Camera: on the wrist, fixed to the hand. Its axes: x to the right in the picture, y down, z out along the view.
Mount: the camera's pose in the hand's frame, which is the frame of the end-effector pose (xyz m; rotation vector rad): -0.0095 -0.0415 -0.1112 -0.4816 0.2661 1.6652
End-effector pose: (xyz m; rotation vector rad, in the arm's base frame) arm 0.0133 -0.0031 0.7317 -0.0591 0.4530 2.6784
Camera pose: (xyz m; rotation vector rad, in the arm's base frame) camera 0.0360 -0.0072 0.6149 0.1198 0.1375 -1.8652
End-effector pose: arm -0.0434 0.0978 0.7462 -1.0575 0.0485 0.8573
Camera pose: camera 0.0158 -0.0029 0.7230 -1.4956 1.1165 2.2685
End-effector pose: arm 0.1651 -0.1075 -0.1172 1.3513 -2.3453 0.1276
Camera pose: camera 0.2395 -0.0896 -0.0260 -0.9431 -2.3328 0.1699
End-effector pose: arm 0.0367 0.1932 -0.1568 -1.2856 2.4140 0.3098
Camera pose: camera 0.0503 0.1364 -0.0530 -0.8064 -2.5341 -0.9744
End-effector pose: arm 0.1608 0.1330 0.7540 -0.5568 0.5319 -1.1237
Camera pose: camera 0.0571 0.1122 0.6993 -0.1905 1.1728 0.5522
